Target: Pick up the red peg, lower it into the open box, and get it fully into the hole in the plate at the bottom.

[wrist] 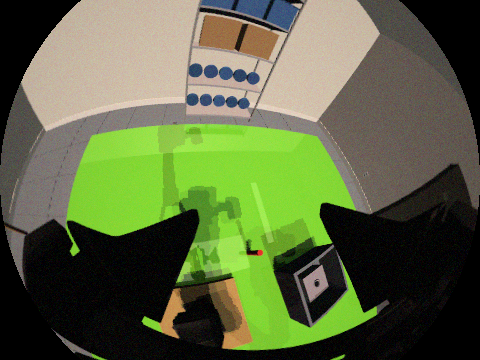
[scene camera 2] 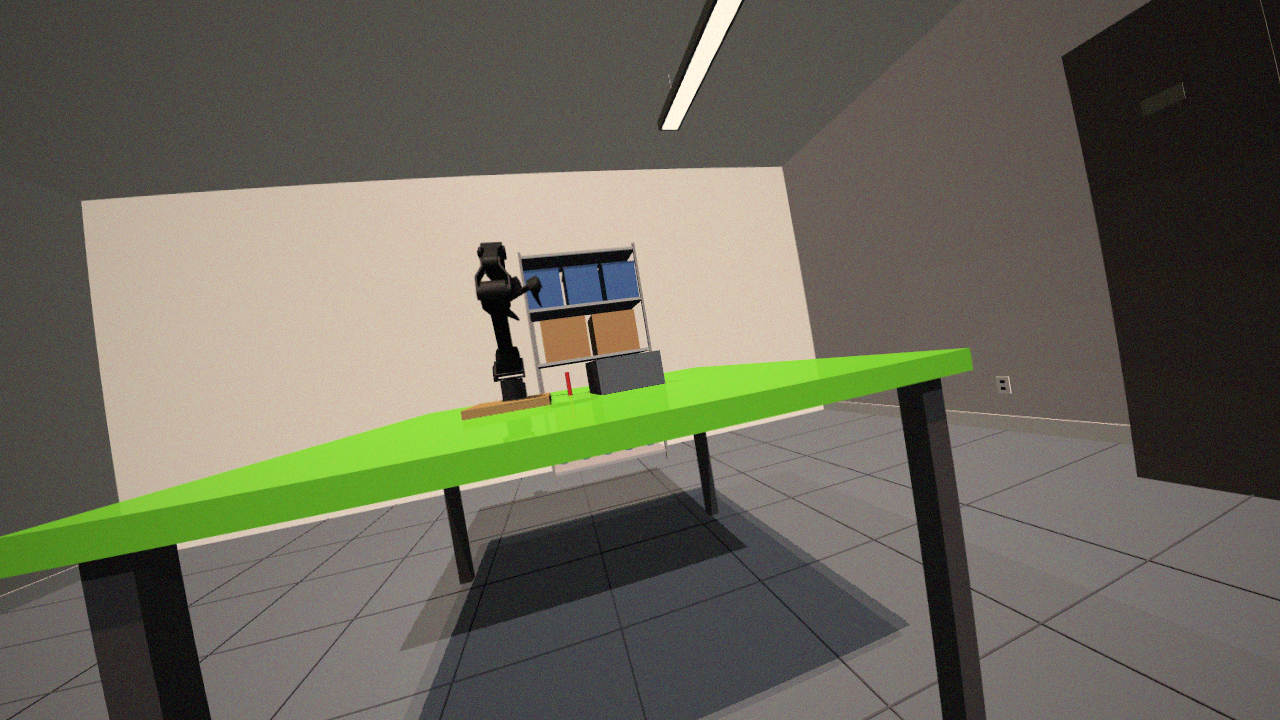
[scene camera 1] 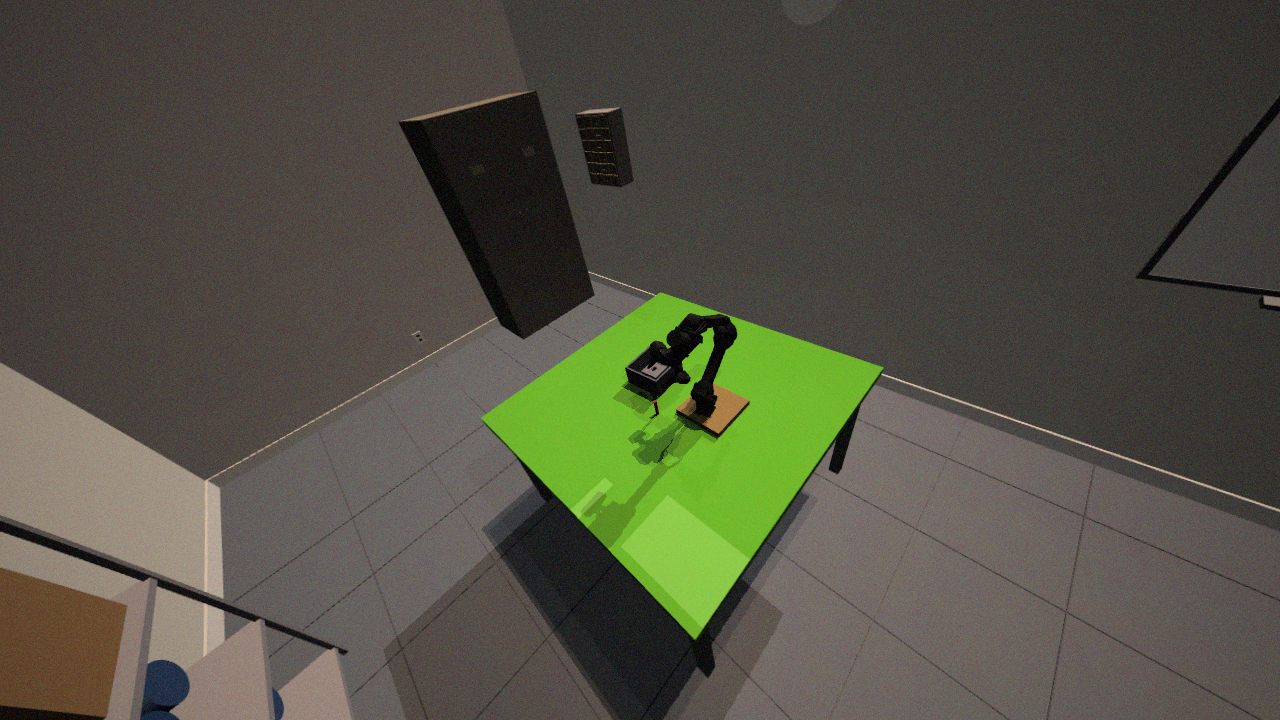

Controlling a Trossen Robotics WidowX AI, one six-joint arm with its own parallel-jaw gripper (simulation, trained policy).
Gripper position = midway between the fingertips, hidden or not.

Note:
In view: the gripper (scene camera 1: 654, 377), a dark box (scene camera 2: 605, 376) and a pale plate (wrist: 313, 281).
The dark box shows as well in the wrist view (wrist: 298, 309) and in scene camera 1 (scene camera 1: 633, 370). The gripper shows as well in the wrist view (wrist: 260, 214). Scene camera 2 misses the pale plate, which is hidden by the dark box.

